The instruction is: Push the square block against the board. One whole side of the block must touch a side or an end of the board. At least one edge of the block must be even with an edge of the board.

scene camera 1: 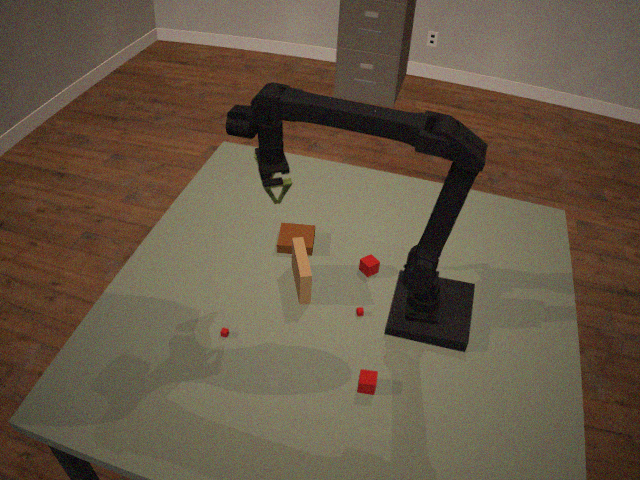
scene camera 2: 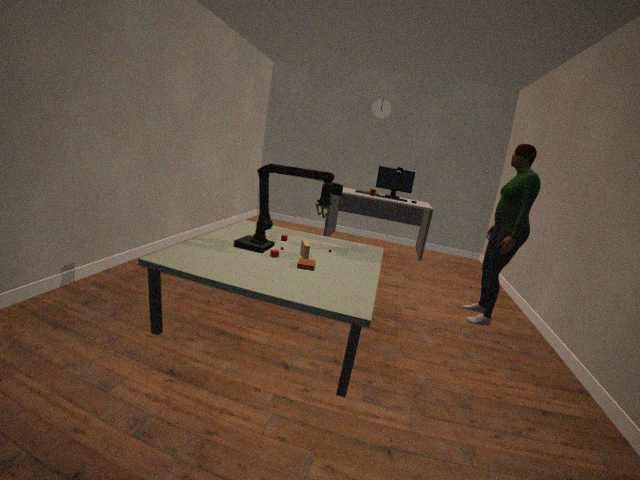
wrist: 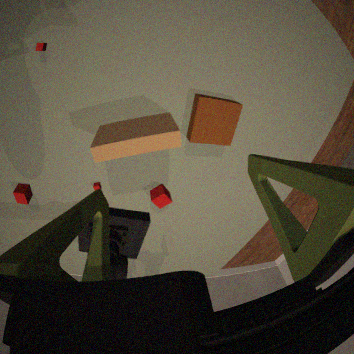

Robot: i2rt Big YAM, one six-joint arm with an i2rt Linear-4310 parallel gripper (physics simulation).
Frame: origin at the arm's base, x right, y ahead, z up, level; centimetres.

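Seen in the pictures: gripper, fingertip midpoint: [scene camera 1: 273,191] [scene camera 2: 321,216] [wrist: 176,179]; arm's base, link origin: [scene camera 1: 422,305] [scene camera 2: 259,241].
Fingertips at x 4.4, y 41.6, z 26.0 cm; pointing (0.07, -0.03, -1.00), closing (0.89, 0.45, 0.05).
Note:
Pixels of each thing's top centre, then the offset from my fingertips to it. Level surfaces: height alone.
- square block, top centre: [wrist: 216,122] [scene camera 1: 296,234] [scene camera 2: 306,262] dz -26.5, dx +15.8, dy -2.7 cm
- board, top centre: [wrist: 135,146] [scene camera 1: 301,256] [scene camera 2: 305,242] dz -19.2, dx -0.8, dy -7.9 cm
- table, surface height: dz -29.5 cm
The square block [scene camera 1: 288,232] [scene camera 2: 306,265] [wrist: 216,121] is flat and orange-brown and lies on the table. The board [scene camera 1: 301,271] [scene camera 2: 305,249] [wrist: 137,140] is light tan and stands upright on a long narrow edge. In the wrist view the block is right of the board's near end, with a narrow gap of table between them. The block looks slightly turned relative to the board. In scene camera 1 the board's top hides part of the block. My gripper [scene camera 1: 277,193] [scene camera 2: 322,210] [wrist: 176,179] is open and empty, high above the table, with its fingers pointing down.
Two larger red cubes [scene camera 1: 369,265] [scene camera 1: 367,381] and two tiny red cubes [scene camera 1: 360,311] [scene camera 1: 224,332] lie around the board. The arm's black base [scene camera 1: 431,315] stands on the table [scene camera 1: 496,392], beyond the larger cube closest to the board.

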